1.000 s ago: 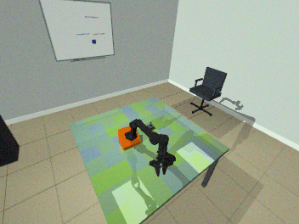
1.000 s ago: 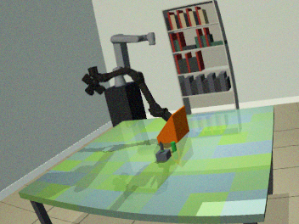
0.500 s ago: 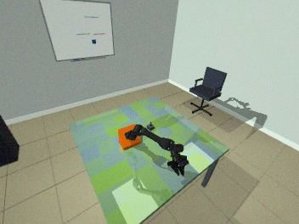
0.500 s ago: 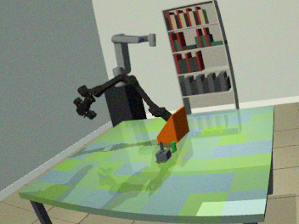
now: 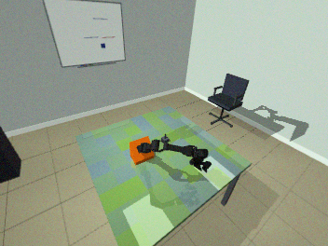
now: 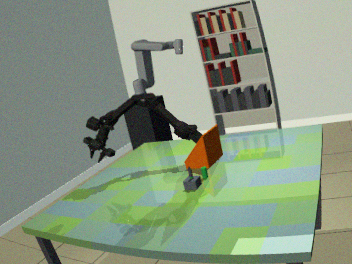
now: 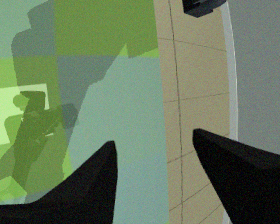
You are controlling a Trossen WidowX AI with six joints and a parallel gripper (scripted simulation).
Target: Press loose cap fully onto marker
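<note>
The green marker cap lies 590 mm to the left of my gripper tip, 110 mm below it and 80 mm behind it. Also, from my gripper tip: holder block (580 mm to the left, 120 mm below, 20 mm ahead).
</note>
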